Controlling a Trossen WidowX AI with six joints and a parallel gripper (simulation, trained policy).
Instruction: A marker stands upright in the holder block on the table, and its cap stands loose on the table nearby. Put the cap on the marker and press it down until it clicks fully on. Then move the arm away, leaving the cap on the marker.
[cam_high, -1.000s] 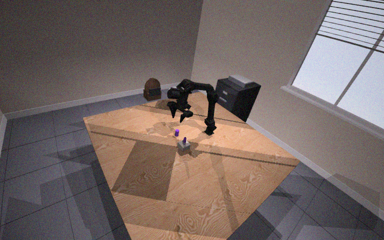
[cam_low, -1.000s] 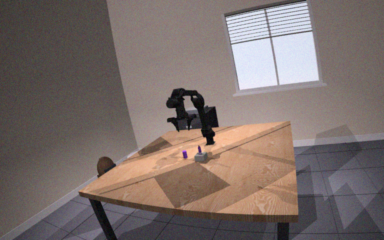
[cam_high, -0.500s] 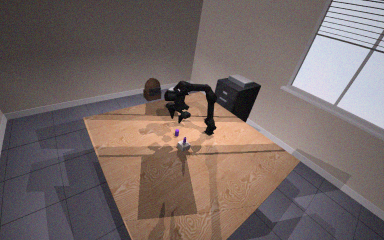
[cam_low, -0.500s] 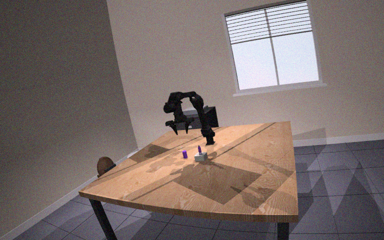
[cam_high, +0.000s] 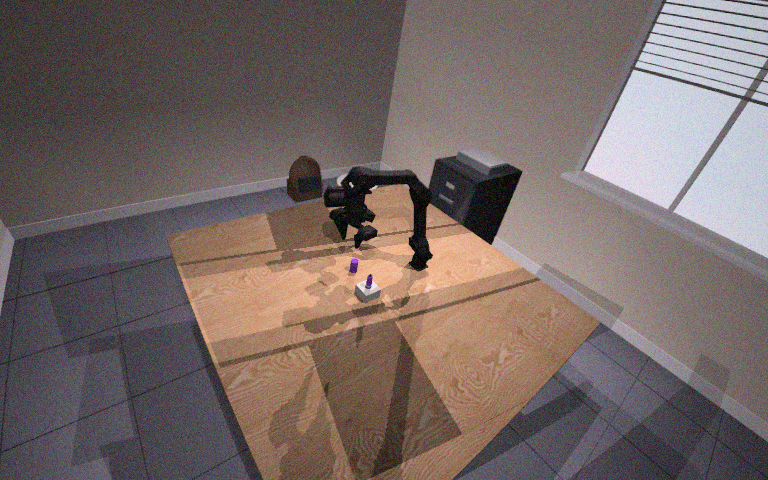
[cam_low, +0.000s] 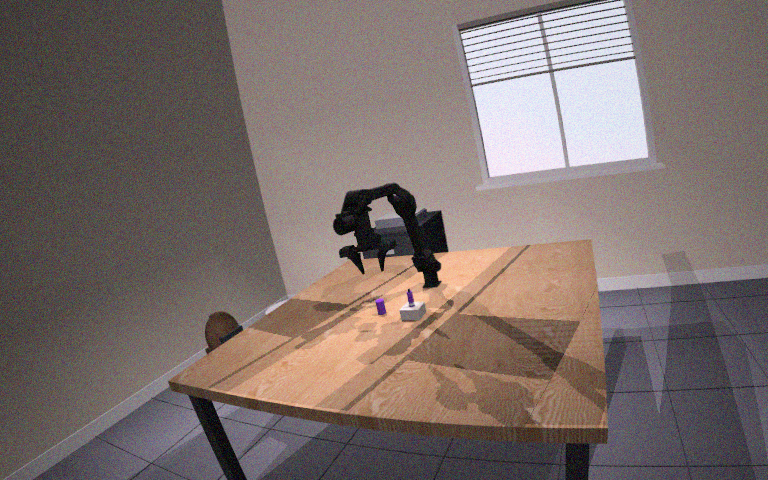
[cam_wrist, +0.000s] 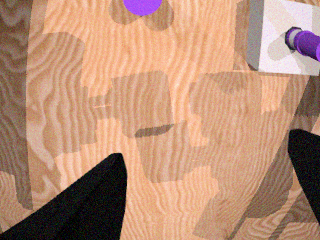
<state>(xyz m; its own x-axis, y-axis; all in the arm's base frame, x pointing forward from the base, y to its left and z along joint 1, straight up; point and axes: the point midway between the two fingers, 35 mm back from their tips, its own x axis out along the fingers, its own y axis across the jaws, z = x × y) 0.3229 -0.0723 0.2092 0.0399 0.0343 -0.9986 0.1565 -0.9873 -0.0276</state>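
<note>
Now: the purple cap 60 mm behind my gripper tip, 30 mm to the right of it and 150 mm below it. From my gripper tip the other things lie so: grey holder block (30 mm behind, 100 mm to the left, 160 mm below).
</note>
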